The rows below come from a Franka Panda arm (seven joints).
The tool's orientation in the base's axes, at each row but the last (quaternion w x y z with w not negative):
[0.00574, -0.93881, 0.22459, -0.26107]
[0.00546, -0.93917, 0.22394, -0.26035]
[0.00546, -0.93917, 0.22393, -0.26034]
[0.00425, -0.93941, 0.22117, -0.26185]
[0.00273, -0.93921, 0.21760, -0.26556]
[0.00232, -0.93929, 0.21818, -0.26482]
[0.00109, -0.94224, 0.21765, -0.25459]
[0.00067, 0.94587, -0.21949, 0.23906]
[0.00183, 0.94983, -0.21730, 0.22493]
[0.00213, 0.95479, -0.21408, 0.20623]
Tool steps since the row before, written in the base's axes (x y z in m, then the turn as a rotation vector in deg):
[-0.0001, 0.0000, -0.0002, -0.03, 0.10, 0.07]
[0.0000, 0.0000, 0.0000, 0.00, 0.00, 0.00]
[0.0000, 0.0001, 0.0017, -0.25, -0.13, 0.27]
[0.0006, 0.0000, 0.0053, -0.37, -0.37, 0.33]
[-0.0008, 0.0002, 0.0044, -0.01, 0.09, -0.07]
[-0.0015, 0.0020, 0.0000, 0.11, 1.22, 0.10]
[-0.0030, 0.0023, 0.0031, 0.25, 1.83, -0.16]
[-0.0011, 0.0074, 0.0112, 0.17, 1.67, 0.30]
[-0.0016, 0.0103, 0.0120, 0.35, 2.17, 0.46]
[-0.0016, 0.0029, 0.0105, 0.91, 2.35, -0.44]
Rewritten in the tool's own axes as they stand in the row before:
[-0.0002, 0.0001, 0.0001, -0.03, -0.09, -0.09]
[0.0000, 0.0000, 0.0000, 0.00, 0.00, 0.00]
[0.0008, -0.0003, -0.0015, 0.00, 0.19, -0.34]
[0.0031, -0.0009, -0.0043, 0.03, 0.45, -0.43]
[0.0015, -0.0004, -0.0042, -0.08, -0.07, 0.05]
[-0.0020, -0.0012, -0.0010, -0.37, -1.16, -0.17]
[-0.0018, -0.0012, -0.0044, -0.63, -1.74, 0.06]
[0.0011, -0.0074, -0.0112, -0.42, -1.61, -0.37]
[-0.0004, -0.0098, -0.0125, -0.42, -2.15, -0.48]
[0.0016, -0.0029, -0.0105, -0.38, -2.47, 0.54]

